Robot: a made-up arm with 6 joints. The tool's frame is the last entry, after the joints.
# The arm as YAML. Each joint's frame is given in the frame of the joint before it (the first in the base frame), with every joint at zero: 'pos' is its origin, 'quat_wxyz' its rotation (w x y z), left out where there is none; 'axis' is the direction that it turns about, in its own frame. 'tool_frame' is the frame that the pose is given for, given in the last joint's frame.
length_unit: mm
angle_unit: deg
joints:
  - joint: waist
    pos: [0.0, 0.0, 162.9]
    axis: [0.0, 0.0, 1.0]
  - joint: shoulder
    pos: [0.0, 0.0, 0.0]
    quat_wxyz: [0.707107, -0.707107, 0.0, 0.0]
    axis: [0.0, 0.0, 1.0]
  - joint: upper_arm
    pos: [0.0, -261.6, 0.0]
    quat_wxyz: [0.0, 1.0, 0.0, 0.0]
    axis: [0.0, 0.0, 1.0]
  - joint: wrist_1
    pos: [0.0, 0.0, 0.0]
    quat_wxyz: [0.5, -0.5, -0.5, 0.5]
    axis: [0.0, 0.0, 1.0]
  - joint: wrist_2
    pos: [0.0, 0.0, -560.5]
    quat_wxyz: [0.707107, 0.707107, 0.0, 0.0]
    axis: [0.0, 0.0, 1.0]
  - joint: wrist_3
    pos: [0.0, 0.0, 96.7]
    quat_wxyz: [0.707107, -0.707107, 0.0, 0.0]
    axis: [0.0, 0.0, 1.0]
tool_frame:
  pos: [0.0, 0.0, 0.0]
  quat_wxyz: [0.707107, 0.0, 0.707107, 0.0]
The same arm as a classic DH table. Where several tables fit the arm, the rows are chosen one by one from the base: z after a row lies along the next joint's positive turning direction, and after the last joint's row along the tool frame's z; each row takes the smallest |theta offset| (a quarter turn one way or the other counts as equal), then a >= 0, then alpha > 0; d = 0 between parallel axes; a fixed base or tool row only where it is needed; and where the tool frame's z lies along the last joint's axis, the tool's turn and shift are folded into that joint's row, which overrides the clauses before.
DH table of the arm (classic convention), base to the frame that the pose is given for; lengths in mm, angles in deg. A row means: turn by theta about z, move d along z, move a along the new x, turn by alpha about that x. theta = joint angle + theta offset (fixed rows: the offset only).
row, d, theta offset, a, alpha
waist, 162.9, 0, 0, -90
shoulder, 0, -90, 261.6, 180
upper_arm, 0, 0, 0, -90
wrist_1, -560.5, 0, 0, 90
wrist_2, 96.7, 0, 0, -90
wrist_3, 0, 90, 0, 90
tool (fixed), 0, -90, 0, 0

